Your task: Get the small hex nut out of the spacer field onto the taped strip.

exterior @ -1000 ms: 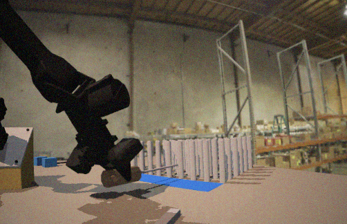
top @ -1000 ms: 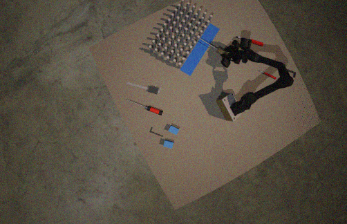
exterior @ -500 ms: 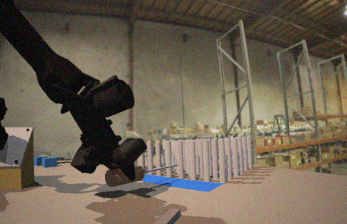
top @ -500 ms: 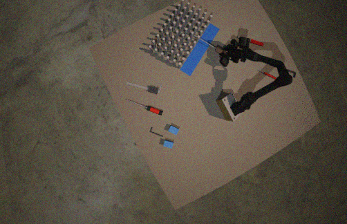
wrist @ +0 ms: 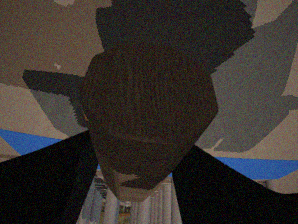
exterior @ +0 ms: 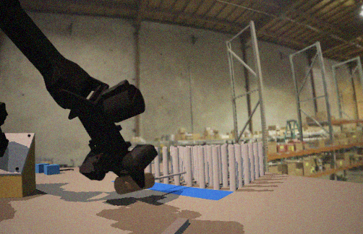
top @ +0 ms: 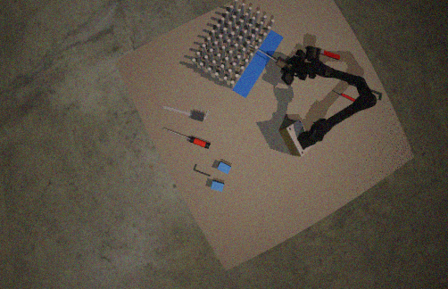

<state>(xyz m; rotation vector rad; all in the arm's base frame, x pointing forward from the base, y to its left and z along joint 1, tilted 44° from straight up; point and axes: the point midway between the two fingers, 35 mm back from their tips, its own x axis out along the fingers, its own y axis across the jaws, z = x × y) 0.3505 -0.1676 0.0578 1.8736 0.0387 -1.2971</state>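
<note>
Right now the blue taped strip is 90 mm to the left of my gripper tip, 90 mm ahead of it and 30 mm below it. Round my gripper tip: wooden-handled tool 90 mm ahead, 50 mm to the left.
</note>
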